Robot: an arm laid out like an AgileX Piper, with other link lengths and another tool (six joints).
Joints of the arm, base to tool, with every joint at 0 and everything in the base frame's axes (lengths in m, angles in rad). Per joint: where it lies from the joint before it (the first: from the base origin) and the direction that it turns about. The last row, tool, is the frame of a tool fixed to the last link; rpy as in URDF.
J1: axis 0 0 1 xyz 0 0 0.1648
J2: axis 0 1 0 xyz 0 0 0
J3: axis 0 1 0 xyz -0.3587 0 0.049
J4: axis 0.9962 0 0.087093 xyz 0.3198 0 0.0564
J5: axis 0 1 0 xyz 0 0 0
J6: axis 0.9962 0 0.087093 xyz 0.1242 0 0.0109
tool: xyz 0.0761 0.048 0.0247 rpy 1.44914 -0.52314 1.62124
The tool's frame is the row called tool.
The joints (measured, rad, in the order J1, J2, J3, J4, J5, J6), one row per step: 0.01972 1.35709 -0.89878 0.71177 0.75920 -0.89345; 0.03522 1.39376 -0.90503 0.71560 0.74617 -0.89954; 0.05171 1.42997 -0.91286 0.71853 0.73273 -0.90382; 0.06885 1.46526 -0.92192 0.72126 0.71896 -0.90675; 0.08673 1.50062 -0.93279 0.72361 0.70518 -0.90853; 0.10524 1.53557 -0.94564 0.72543 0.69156 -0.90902; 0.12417 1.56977 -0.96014 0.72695 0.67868 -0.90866; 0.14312 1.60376 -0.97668 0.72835 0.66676 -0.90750; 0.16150 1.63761 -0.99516 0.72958 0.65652 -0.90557; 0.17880 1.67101 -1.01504 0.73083 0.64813 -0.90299; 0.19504 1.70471 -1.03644 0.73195 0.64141 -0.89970; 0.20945 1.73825 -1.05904 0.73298 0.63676 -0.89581; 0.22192 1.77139 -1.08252 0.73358 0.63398 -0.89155; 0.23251 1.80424 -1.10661 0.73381 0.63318 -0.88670; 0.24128 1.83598 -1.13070 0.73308 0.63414 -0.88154
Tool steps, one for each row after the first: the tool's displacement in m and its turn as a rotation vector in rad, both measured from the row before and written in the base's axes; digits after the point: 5 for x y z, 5 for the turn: 0.00637 0.00523 -0.01054 -0.00309 0.01777 0.01075; 0.00627 0.00571 -0.01020 -0.00361 0.01621 0.01049; 0.00611 0.00613 -0.00974 -0.00365 0.01440 0.01003; 0.00614 0.00664 -0.00948 -0.00386 0.01312 0.01008; 0.00617 0.00713 -0.00899 -0.00398 0.01136 0.01008; 0.00601 0.00761 -0.00847 -0.00386 0.00984 0.01045; 0.00607 0.00800 -0.00801 -0.00348 0.00864 0.01048; 0.00610 0.00820 -0.00764 -0.00293 0.00817 0.01037; 0.00604 0.00818 -0.00731 -0.00221 0.00806 0.00982; 0.00611 0.00814 -0.00729 -0.00169 0.00845 0.00920; 0.00618 0.00774 -0.00717 -0.00105 0.00901 0.00809; 0.00621 0.00720 -0.00709 -0.00079 0.00933 0.00711; 0.00618 0.00662 -0.00714 -0.00044 0.01025 0.00604; 0.00596 0.00592 -0.00704 -0.00063 0.01056 0.00546
